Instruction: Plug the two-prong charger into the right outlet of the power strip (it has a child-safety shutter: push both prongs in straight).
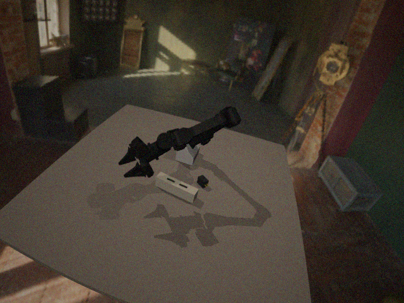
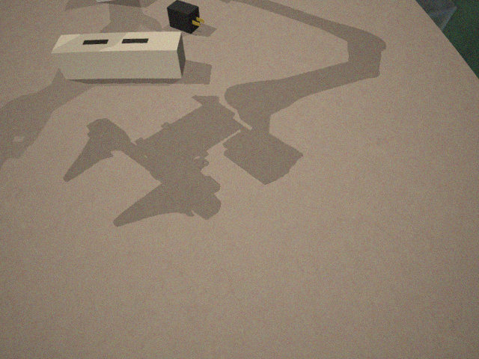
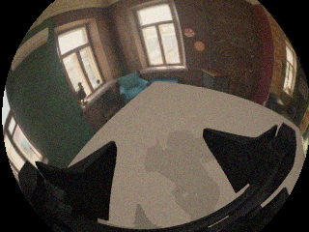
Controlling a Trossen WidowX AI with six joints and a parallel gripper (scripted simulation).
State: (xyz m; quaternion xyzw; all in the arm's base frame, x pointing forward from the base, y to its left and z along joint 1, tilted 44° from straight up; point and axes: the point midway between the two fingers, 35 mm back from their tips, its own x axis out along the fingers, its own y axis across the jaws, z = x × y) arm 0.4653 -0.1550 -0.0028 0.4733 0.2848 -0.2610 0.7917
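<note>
My gripper tip is now 28 cm past the black two-prong charger, 29 cm to the right of it and 17 cm above it.
</note>
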